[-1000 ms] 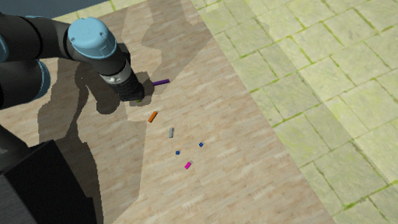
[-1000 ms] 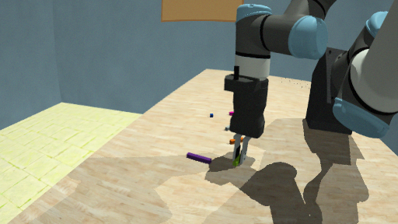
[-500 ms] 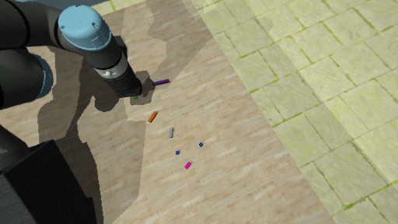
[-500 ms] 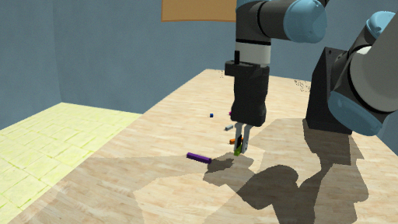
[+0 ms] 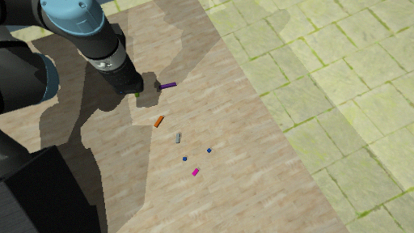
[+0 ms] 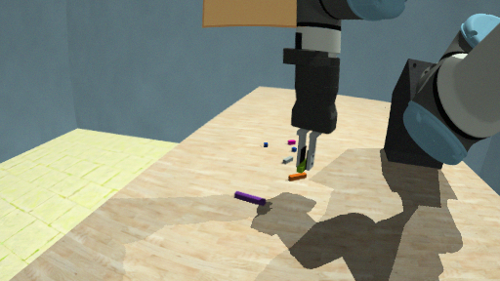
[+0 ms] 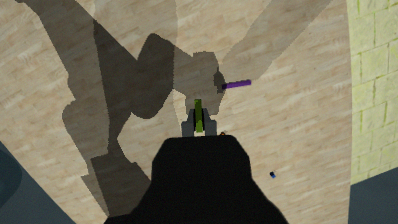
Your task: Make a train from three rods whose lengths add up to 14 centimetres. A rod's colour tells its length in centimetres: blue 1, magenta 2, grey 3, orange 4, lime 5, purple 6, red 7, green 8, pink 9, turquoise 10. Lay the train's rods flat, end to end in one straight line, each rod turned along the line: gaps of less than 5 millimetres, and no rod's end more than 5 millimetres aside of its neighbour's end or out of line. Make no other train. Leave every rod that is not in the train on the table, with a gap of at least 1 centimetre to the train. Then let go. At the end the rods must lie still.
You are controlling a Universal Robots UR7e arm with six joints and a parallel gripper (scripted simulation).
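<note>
Right now the grey rod is 180 mm to the right of my hand, 90 mm below it and 50 mm ahead of it. Round my hand: orange rod 100 mm to the right, 90 mm below, 10 mm ahead; then lime rod 10 mm below; then purple rod 90 mm below, 90 mm ahead, 10 mm to the left.
</note>
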